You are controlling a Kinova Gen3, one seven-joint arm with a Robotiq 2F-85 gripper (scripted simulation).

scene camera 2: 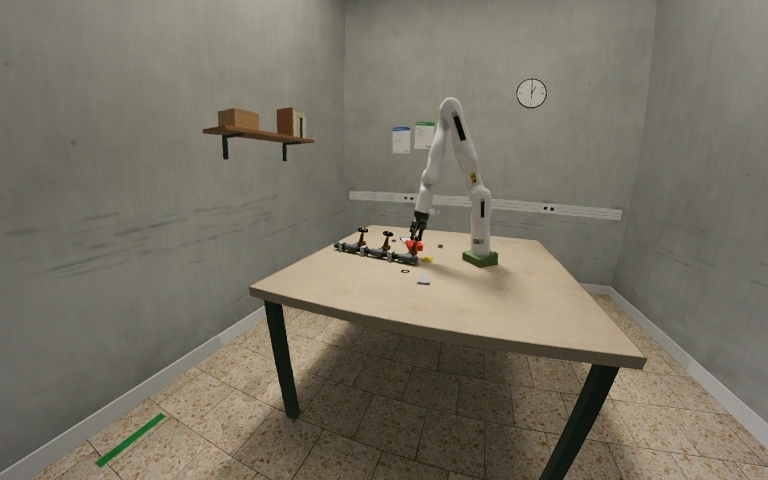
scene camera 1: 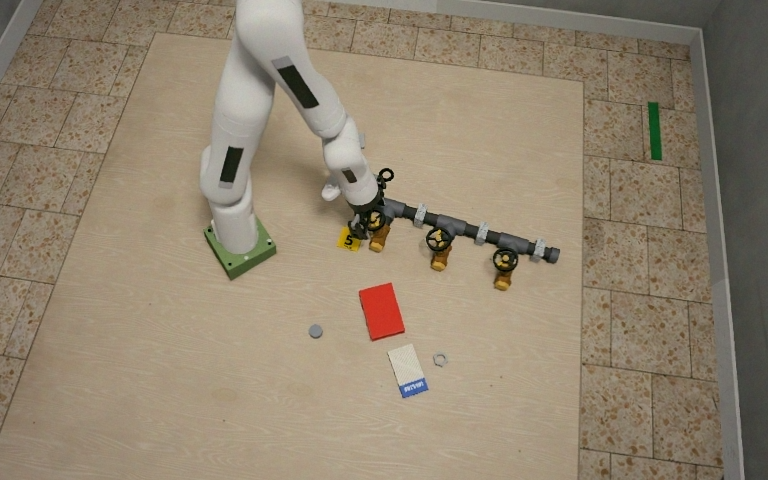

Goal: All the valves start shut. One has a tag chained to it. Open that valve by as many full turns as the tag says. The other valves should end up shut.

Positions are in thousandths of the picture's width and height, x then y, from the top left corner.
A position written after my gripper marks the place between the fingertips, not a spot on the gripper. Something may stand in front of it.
Note:
I see my gripper (scene camera 1: 486, 459) and a red block (scene camera 1: 498, 653).

